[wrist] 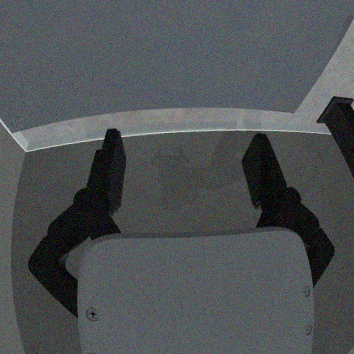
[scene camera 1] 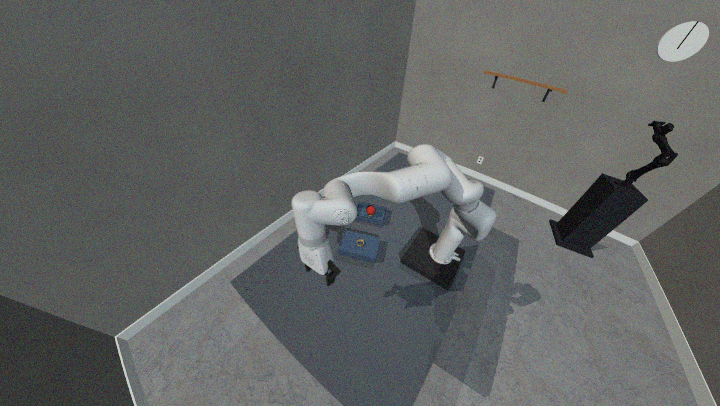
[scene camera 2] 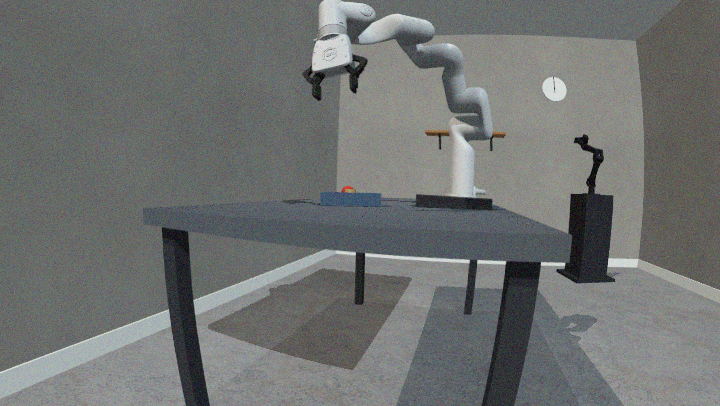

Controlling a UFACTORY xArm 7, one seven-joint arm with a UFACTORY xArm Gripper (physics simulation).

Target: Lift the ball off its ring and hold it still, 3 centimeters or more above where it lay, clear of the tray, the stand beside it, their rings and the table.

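Places are measured from the arm's base along level axes (x ahead, y left, z up), in centimetres.
Pixels of known places: gripper, between the fingertips: (wrist: pixel 187 143) (scene camera 1: pixel 320 275) (scene camera 2: pixel 335 94); arm's base, origin of its link: (scene camera 1: pixel 440 253) (scene camera 2: pixel 460 197).
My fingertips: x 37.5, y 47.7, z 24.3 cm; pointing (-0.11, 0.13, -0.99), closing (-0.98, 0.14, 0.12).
Observation:
For each thing: its middle in the pictures, then the offset to it from my fingertips. "spot": a spot on its surface instead.
- blue tray, a spot on its surface: (scene camera 1: pixel 384 215) spot: dx -0.5, dy -62.0, dz -27.3 cm
- empty golden ring, a spot on its surface: (scene camera 2: pixel 350 191) (scene camera 1: pixel 359 245) spot: dx +1.4, dy -31.8, dz -23.1 cm
The red ball (scene camera 1: pixel 371 209) (scene camera 2: pixel 347 189) rests on its ring in the blue tray (scene camera 1: pixel 384 215); the ring is mostly hidden under it. The blue stand (scene camera 1: pixel 347 247) (scene camera 2: pixel 350 200) is beside the tray, with an empty golden ring (scene camera 1: pixel 360 243) (scene camera 2: pixel 350 191) on top. In scene camera 2 the stand hides the tray and the ball's lower part. My gripper (scene camera 1: pixel 318 277) (scene camera 2: pixel 335 94) (wrist: pixel 187 143) is open and empty, high above the table, pointing down with some tilt. In scene camera 1 it appears to the lower left of the stand. The ball does not show in the wrist view.
The grey table (scene camera 1: pixel 352 312) (scene camera 2: pixel 226 226) carries the tray, the stand and my arm's dark base plate (scene camera 1: pixel 419 249) (scene camera 2: pixel 453 201), which lies to the right of the stand. A black pedestal (scene camera 1: pixel 600 216) (scene camera 2: pixel 589 237) with a small black arm stands off the table at the right.

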